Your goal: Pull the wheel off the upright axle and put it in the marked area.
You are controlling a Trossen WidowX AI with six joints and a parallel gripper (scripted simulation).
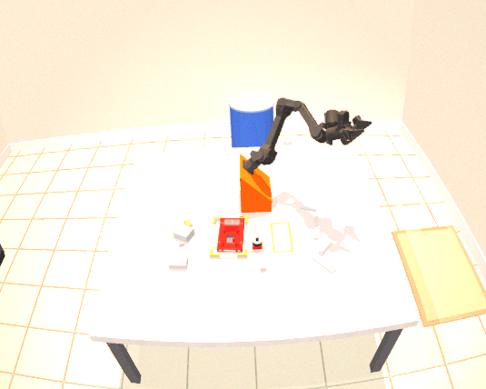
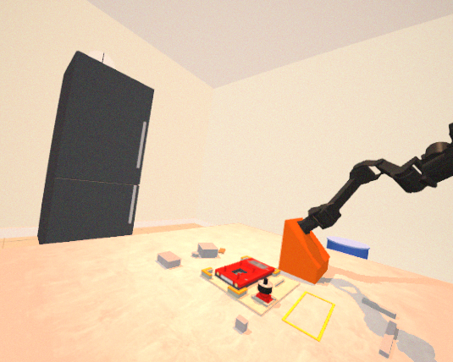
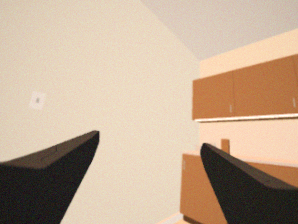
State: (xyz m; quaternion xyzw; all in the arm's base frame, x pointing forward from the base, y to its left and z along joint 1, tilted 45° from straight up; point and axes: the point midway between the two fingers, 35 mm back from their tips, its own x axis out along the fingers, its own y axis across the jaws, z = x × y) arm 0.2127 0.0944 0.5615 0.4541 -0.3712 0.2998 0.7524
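Right now the wheel is 140 mm ahead of my gripper tip, 460 mm to the right of it and 470 mm below it.
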